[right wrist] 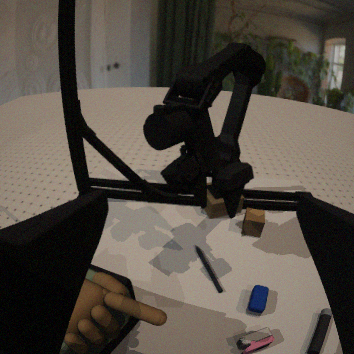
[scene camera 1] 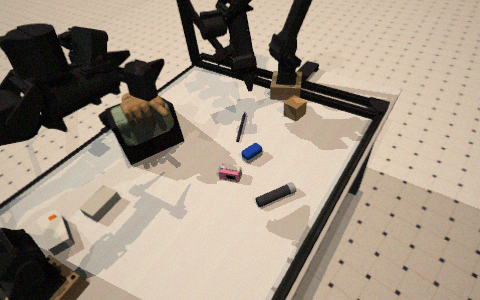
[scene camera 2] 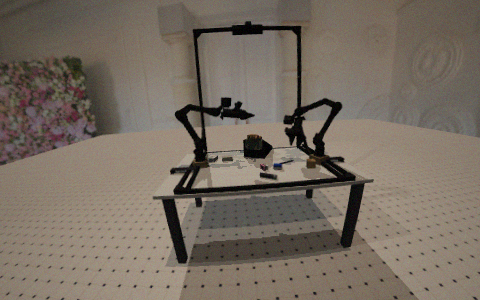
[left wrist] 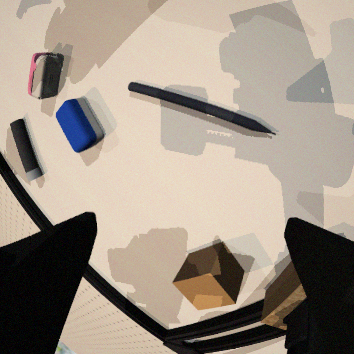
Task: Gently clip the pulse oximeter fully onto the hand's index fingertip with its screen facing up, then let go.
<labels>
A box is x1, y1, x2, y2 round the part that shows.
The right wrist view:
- my left gripper: [160, 132, 253, 217]
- my right gripper: [0, 189, 353, 353]
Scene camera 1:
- my left gripper: [212, 30, 256, 91]
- my right gripper: [58, 26, 164, 105]
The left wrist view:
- my left gripper: [0, 211, 353, 353]
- pulse oximeter: [27, 52, 62, 98]
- brown cube: [172, 241, 243, 309], on the table
</labels>
